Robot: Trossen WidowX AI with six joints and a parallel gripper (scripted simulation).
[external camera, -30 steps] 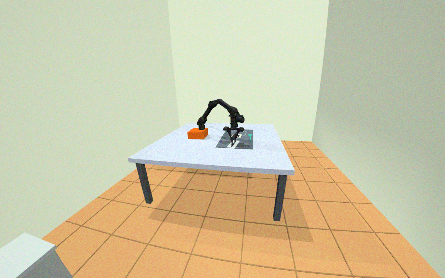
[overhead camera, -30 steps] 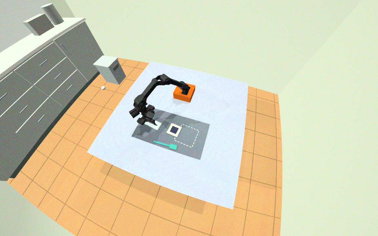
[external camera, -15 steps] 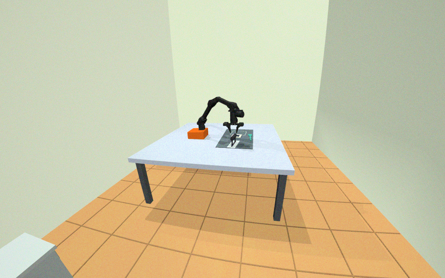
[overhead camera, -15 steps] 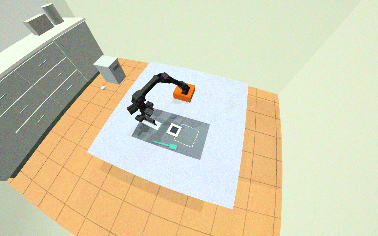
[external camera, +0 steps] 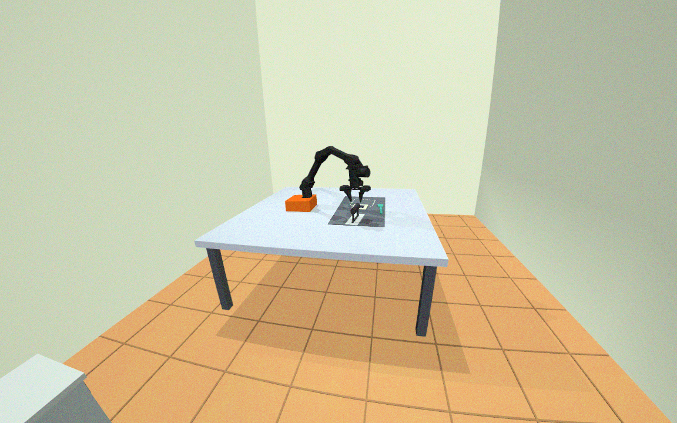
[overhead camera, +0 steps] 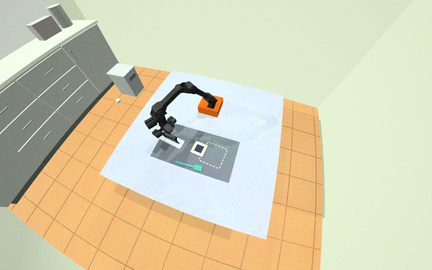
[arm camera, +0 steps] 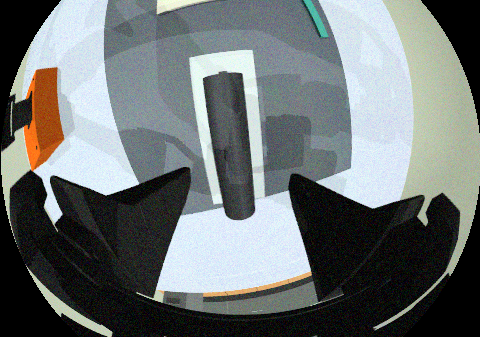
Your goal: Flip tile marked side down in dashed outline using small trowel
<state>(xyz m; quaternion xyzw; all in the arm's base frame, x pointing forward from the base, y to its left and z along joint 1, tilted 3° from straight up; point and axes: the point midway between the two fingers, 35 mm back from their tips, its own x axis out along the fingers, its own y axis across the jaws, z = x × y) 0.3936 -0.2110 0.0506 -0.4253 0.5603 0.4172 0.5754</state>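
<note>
The grey mat is 10 mm ahead of my gripper tip, 220 mm to the left of it and 130 mm below it. From my gripper tip the other things lie so: teal trowel (140 mm ahead, 240 mm to the left, 110 mm below); then square tile (250 mm to the left, 110 mm below).
</note>
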